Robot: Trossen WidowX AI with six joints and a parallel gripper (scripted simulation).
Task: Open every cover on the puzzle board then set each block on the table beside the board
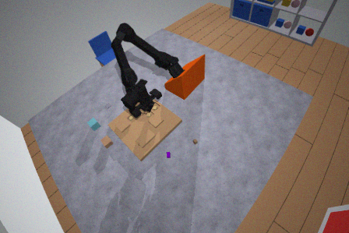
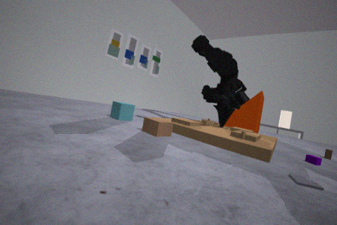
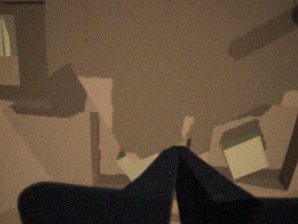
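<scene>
Right now the tan puzzle board is 6 cm ahead of my gripper tip and 3 cm to the left of it. Round my gripper tip: cyan block: 29 cm ahead, 16 cm to the right; small brown block: 30 cm to the left, 6 cm behind, 1 cm below; purple block: 26 cm to the left, 8 cm ahead, 2 cm below.
</scene>
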